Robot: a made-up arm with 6 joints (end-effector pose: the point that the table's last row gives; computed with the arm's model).
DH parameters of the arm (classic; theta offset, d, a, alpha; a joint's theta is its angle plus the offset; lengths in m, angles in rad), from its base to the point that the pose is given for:
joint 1: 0 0.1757 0 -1.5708
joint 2: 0.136 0 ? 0
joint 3: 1.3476 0 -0.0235 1.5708
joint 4: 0 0.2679 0 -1.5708
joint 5: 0 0 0 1.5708
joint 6: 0 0.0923 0 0
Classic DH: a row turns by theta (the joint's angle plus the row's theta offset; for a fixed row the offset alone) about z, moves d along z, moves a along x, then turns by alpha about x.
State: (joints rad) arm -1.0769 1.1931 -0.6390 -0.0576 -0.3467 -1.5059
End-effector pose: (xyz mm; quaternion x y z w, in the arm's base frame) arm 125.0 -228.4 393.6 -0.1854 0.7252 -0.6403 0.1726
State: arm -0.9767 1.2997 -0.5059 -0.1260 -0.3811 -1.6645
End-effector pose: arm 149.5 -213.6 325.3 -0.3309 0.7426 -0.5676 0.1295
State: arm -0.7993 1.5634 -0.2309 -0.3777 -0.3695 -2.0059
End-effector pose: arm 154.0 -140.7 193.4 -0.6785 0.6540 -0.3291 0.0601
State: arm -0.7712 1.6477 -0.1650 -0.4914 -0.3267 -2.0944
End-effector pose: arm 140.5 -117.1 165.3 -0.7686 0.5923 -0.2361 0.0514
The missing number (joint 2, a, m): -0.3385
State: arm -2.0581 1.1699 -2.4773 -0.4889 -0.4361 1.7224
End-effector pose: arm 55.5 65.7 858.7 -0.0965 0.1087 -0.3883 0.9100
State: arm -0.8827 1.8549 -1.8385 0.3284 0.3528 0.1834
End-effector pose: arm 320.5 -373.6 503.2 0.4772 0.6342 -0.0740 0.6038
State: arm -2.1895 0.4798 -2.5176 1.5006 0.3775 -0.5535
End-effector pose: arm 306.3 371.7 660.9 -0.2565 0.1794 -0.5936 0.7414
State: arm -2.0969 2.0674 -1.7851 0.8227 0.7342 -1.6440
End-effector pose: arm -225.2 -478.1 365.3 0.3875 0.8033 -0.3788 0.2470
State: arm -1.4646 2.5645 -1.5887 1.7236 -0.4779 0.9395
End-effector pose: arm 15.5 -541.3 59.4 0.7801 -0.5080 -0.0179 0.3647
